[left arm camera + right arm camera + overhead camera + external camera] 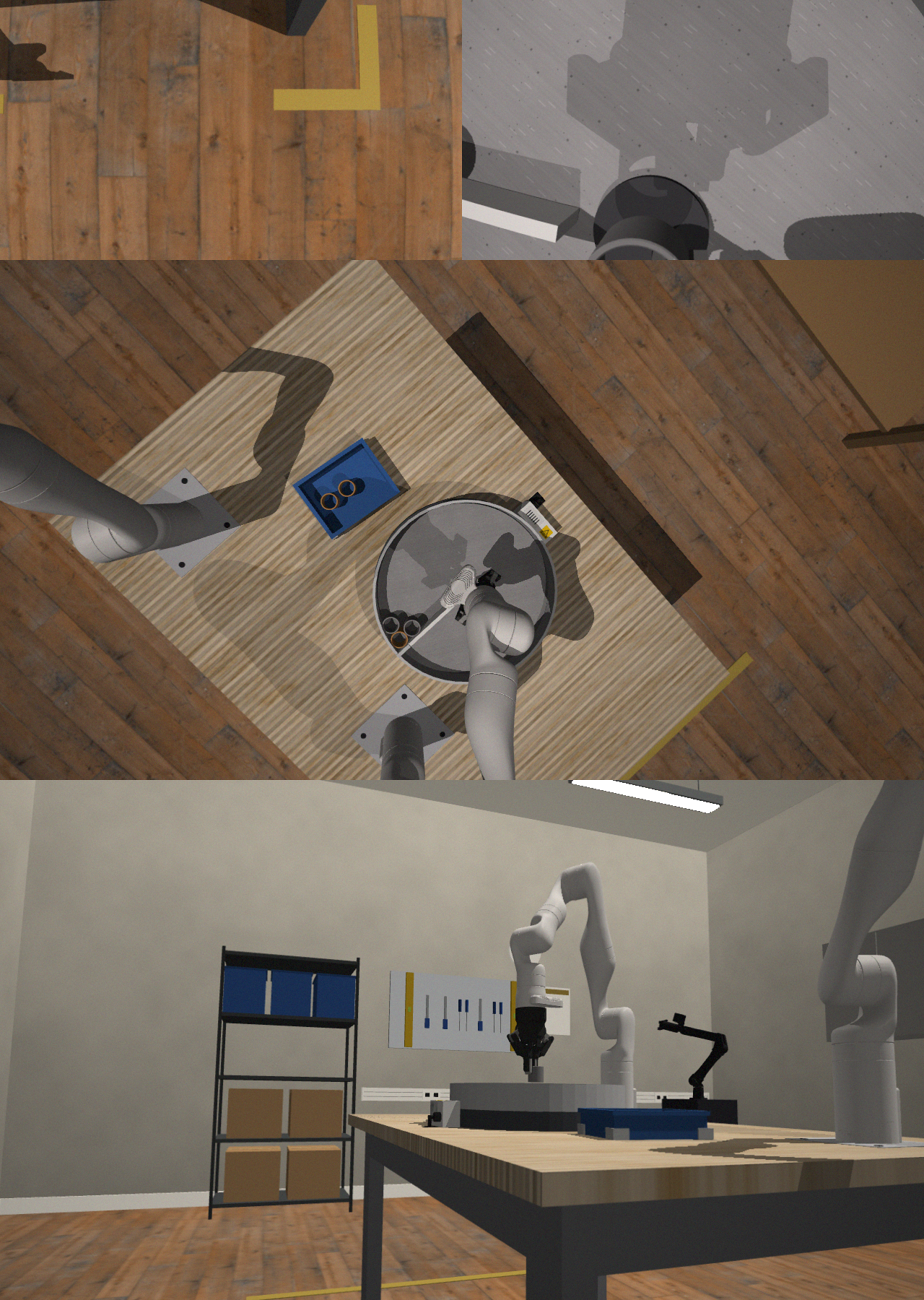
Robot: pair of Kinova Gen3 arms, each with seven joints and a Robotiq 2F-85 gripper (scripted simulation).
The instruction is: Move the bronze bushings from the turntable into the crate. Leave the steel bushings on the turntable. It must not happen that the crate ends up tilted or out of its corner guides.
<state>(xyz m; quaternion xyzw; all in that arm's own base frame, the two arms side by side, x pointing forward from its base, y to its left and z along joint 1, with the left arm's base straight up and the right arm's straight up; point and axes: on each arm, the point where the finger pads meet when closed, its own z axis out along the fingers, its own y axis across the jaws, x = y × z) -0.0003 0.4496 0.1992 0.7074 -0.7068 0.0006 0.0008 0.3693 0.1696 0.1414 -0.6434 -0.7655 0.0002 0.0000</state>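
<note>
My right gripper is now 2 cm past the round grey turntable and 9 cm above it. Also, from my right hand: blue crate: 5 cm behind, 35 cm to the left, 12 cm below.
</note>
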